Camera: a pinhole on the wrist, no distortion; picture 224 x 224 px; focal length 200.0 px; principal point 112.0 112.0 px. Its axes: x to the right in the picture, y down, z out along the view. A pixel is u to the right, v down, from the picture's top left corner.
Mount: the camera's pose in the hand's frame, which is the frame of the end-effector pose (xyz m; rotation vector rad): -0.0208 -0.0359 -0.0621 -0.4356 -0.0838 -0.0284
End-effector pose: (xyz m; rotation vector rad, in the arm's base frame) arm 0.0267 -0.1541 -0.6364 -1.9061 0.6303 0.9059
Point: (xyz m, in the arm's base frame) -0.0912 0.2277 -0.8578
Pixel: 173 47
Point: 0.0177 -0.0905 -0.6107
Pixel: 114 19
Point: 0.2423 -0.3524 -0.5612
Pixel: behind the camera
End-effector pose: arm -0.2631 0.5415 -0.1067 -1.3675 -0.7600 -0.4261
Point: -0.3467 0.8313 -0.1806
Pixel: 104 69
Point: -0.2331 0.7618 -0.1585
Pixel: 153 118
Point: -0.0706 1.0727 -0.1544
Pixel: 195 130
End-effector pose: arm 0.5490 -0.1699 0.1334 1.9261 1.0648 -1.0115
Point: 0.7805 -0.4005 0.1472
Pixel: outside the picture
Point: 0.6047 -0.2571 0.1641
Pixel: 102 206
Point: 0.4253 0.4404 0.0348
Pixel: behind the camera
